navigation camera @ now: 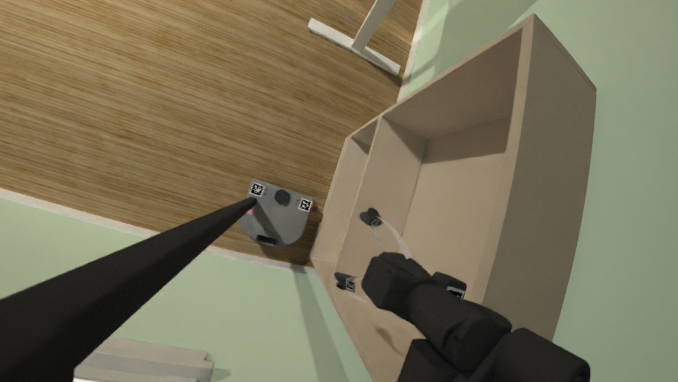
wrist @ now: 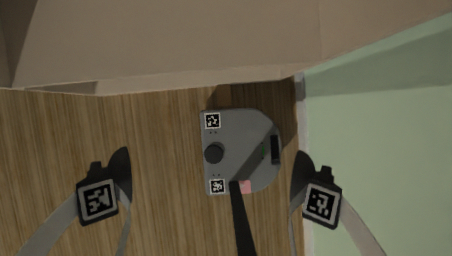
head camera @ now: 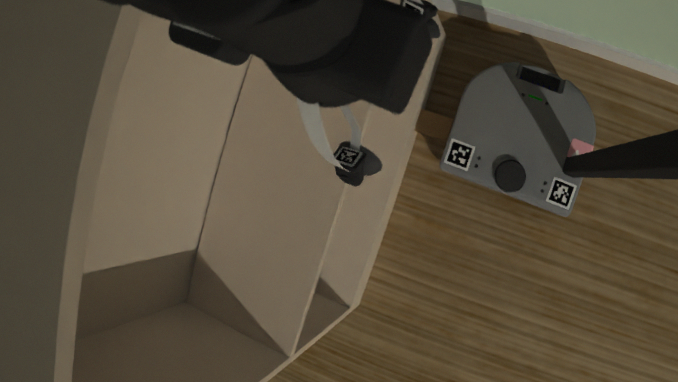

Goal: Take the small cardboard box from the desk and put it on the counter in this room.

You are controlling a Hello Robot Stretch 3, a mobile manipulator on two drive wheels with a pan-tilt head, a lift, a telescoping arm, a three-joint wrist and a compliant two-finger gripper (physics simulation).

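Note:
My gripper (navigation camera: 358, 249) (wrist: 213, 168) is open, with two dark fingertips wide apart and nothing between them. In the head view one fingertip shows in front of the beige shelf unit; the other is hidden behind the dark wrist. In the wrist view the fingers hang above the floor and the robot's base, one at each side. A small cardboard box does not show clearly in any view. Neither a desk top nor a counter can be made out with certainty.
A beige open shelf unit (head camera: 95, 150) (navigation camera: 555, 125) (wrist: 165, 50) stands close beside my grey base (head camera: 485, 115) (navigation camera: 287, 220) (wrist: 235, 130). A small brown piece (head camera: 434, 124) (wrist: 223, 95) shows between them. Green walls are near. A white T-shaped foot (navigation camera: 332, 36) stands on the floor.

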